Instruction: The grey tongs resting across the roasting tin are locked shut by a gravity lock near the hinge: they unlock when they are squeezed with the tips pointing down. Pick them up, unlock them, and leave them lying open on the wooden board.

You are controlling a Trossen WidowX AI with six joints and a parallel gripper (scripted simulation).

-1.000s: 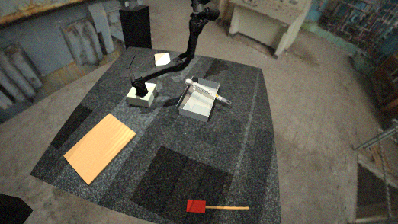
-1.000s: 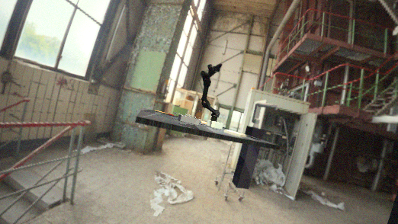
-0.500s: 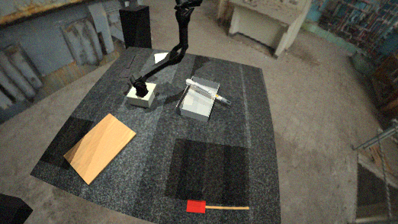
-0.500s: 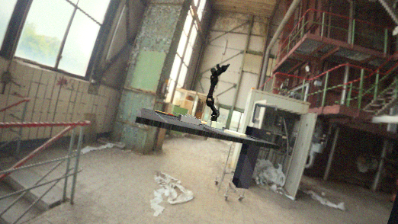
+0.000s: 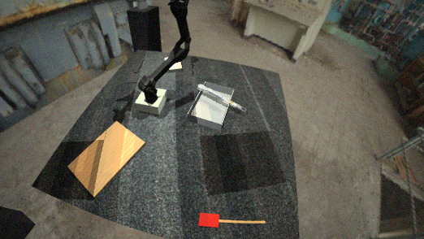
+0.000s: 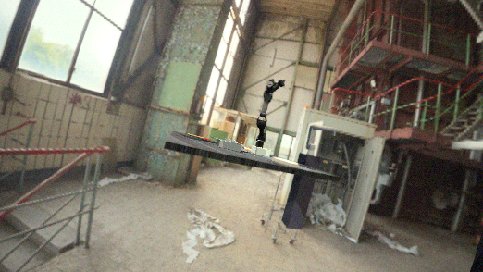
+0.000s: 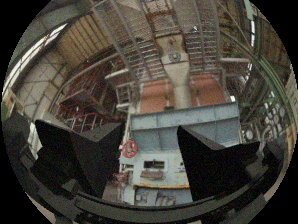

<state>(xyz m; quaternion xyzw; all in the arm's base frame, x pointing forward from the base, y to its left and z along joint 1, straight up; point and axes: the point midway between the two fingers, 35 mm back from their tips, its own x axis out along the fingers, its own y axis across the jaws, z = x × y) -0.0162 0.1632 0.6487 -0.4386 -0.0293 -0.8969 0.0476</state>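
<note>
Now: gripper tip 470 mm short of the yellow lock piece, 10 mm to the right of it and 680 mm above it. Also, from my gripper tip: wooden board 20 mm behind, 550 mm to the right, 740 mm below; then roasting tin 360 mm ahead, 10 mm to the right, 720 mm below; then cream pad 70 mm behind, 290 mm to the left, 730 mm below.
</note>
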